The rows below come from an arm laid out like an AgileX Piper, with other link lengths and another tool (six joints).
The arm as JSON. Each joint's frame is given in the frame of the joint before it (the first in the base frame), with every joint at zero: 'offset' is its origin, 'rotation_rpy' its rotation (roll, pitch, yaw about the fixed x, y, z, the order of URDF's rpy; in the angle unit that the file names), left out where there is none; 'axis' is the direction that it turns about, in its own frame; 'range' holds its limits. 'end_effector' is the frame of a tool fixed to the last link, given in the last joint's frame.
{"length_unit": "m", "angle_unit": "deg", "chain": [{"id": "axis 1", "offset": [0.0, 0.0, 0.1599], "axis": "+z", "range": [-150.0, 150.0]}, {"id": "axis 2", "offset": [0.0, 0.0, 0.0], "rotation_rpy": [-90.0, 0.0, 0.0], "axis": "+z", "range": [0.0, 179.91]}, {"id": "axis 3", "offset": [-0.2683, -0.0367, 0.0], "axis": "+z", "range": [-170.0, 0.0]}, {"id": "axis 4", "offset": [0.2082, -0.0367, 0.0], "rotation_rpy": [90.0, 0.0, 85.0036], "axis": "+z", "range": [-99.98, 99.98]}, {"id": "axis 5", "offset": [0.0, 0.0, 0.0], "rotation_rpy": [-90.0, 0.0, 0.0], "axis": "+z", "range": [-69.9, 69.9]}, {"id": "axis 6", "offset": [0.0, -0.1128, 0.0], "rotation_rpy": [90.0, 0.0, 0.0], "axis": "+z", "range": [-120.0, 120.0]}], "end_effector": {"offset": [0.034, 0.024, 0.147], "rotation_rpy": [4.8, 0.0, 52.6]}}
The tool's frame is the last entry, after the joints.
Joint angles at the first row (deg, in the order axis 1, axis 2, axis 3, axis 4, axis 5, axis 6):
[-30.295, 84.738, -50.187, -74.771, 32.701, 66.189]
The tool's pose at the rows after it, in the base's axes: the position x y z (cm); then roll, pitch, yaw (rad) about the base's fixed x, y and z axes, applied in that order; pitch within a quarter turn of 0, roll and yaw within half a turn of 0:
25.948 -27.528 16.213 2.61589 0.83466 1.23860
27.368 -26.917 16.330 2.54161 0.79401 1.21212
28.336 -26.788 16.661 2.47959 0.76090 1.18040
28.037 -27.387 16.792 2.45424 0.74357 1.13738
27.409 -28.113 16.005 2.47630 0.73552 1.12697
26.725 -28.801 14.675 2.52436 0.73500 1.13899
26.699 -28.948 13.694 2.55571 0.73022 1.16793
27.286 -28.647 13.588 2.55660 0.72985 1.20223
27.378 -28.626 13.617 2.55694 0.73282 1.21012
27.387 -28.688 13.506 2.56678 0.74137 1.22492
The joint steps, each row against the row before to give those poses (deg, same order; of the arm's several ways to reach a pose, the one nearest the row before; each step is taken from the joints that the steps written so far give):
[0.000, -0.484, 1.472, -0.360, -2.640, 2.972]
[-0.247, -0.124, 0.450, -2.166, -3.588, 4.158]
[-0.844, -0.001, -0.001, -2.333, -2.867, 3.882]
[-1.538, 0.001, -0.001, -0.866, -0.786, 1.970]
[-1.662, 1.214, 0.001, -0.235, -0.379, 0.425]
[-1.367, 2.067, 0.000, -0.517, -0.002, 0.136]
[-0.724, 1.537, 0.001, -0.777, -0.972, 0.092]
[0.000, 0.247, -0.001, -1.118, -1.586, -0.003]
[-0.025, 0.001, 0.000, -0.411, -0.279, 0.003]
[0.001, 0.264, -0.002, -0.744, -0.032, -0.007]

